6 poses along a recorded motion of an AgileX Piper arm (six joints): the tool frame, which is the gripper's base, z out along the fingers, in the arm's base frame.
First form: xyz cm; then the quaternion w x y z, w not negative.
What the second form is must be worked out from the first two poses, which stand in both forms.
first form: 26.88 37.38 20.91 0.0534 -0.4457 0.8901 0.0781
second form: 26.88 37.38 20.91 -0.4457 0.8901 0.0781 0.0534
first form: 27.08 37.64 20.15 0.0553 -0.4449 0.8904 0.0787
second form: 27.08 37.64 20.15 -0.4449 0.8904 0.0787 0.0553
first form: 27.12 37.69 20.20 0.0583 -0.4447 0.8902 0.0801
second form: 27.12 37.69 20.20 -0.4447 0.8902 0.0801 0.0583
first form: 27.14 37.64 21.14 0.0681 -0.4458 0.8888 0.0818
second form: 27.14 37.64 21.14 -0.4458 0.8888 0.0818 0.0681
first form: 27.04 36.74 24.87 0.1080 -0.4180 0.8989 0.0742
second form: 27.04 36.74 24.87 -0.4180 0.8989 0.0742 0.1080
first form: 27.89 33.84 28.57 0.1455 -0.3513 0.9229 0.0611
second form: 27.89 33.84 28.57 -0.3513 0.9229 0.0611 0.1455
